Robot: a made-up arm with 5 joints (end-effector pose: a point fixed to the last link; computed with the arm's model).
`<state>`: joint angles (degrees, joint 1 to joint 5).
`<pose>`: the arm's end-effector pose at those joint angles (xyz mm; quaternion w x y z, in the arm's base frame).
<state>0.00 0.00 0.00 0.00 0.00</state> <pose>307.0 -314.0 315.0 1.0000 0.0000 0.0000 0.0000</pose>
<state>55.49 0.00 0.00 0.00 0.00</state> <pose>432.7 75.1 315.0 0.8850 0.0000 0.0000 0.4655</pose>
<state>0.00 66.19 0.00 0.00 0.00</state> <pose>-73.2 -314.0 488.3 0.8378 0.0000 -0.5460 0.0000</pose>
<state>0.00 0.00 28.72 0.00 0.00</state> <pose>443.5 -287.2 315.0 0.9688 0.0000 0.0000 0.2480</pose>
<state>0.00 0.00 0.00 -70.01 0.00</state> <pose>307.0 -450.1 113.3 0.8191 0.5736 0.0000 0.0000</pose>
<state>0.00 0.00 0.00 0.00 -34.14</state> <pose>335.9 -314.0 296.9 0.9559 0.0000 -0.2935 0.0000</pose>
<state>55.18 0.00 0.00 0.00 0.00</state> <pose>433.1 72.7 315.0 0.8863 0.0000 0.0000 0.4631</pose>
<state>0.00 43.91 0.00 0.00 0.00</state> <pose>74.5 -314.0 481.7 0.9275 0.0000 -0.3739 0.0000</pose>
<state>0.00 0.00 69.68 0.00 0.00</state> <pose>580.0 -146.2 315.0 0.8208 0.0000 0.0000 0.5713</pose>
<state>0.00 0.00 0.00 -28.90 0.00</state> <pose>307.0 -400.2 253.6 0.9684 0.2495 0.0000 0.0000</pose>
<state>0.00 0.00 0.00 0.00 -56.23</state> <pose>358.1 -314.0 295.3 0.8820 0.0000 -0.4712 0.0000</pose>
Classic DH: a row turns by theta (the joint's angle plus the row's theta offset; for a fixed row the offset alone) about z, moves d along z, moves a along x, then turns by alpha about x. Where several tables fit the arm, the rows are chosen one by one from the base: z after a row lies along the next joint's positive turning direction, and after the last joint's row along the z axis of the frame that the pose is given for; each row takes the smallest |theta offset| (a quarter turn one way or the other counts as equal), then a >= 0, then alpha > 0; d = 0 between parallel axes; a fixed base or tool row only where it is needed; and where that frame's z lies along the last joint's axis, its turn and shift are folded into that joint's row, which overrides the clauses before.
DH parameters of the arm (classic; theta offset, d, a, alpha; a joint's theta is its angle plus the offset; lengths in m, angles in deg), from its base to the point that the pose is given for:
joint 1: 0 0.11 -0.016 90
joint 2: 0 0.034 0.339 -90
joint 3: -90 0.007 0.204 90
joint 4: 90 -0.028 0.236 -90
joint 5: -90 -0.076 0.044 -90
tool (fixed): 180 -0.038 0 0

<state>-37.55 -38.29 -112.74 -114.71 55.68</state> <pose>-17.2 198.3 -9.1 0.5581 0.4171 -0.4162 -0.5842</pose>
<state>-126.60 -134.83 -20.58 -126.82 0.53</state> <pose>-89.4 425.2 81.3 0.6105 -0.4302 0.0836 0.6597</pose>
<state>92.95 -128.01 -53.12 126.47 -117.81</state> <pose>107.1 -303.8 -168.0 0.3136 0.1319 -0.4906 -0.8023</pose>
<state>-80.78 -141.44 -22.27 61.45 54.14</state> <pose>-63.7 125.2 -230.7 0.0152 -0.1693 -0.9356 -0.3095</pose>
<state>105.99 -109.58 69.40 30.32 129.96</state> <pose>18.6 121.0 -425.5 0.5609 0.7950 -0.2125 -0.0912</pose>
